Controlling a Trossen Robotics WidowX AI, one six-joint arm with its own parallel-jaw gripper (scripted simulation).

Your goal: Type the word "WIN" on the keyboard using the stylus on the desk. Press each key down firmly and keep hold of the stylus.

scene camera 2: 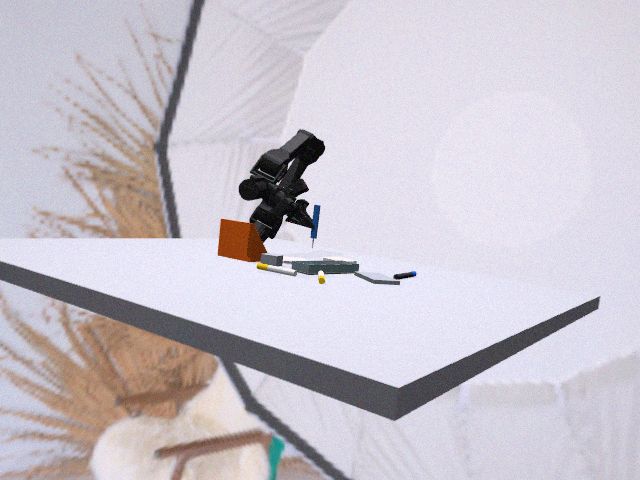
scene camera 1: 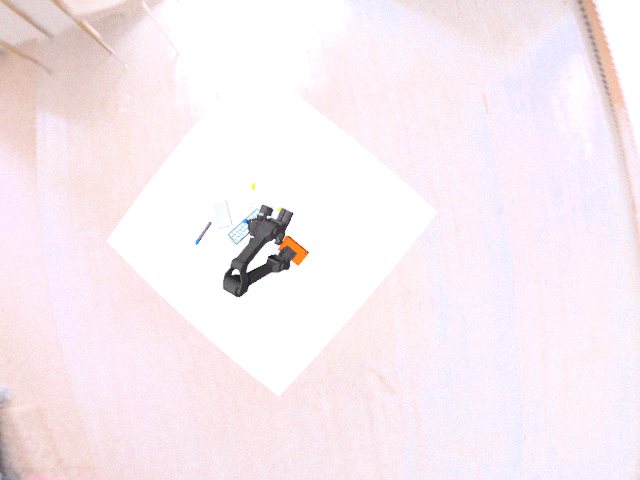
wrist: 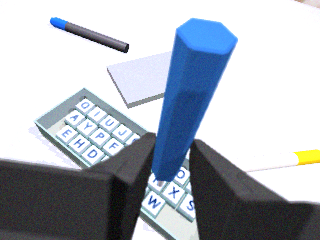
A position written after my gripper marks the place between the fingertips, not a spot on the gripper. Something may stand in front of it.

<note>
In view: my gripper [scene camera 2: 315, 227], a blue stylus [wrist: 202, 48] and a flat grey pad [wrist: 139, 81].
My gripper also shows in the wrist view [wrist: 172, 143].
</note>
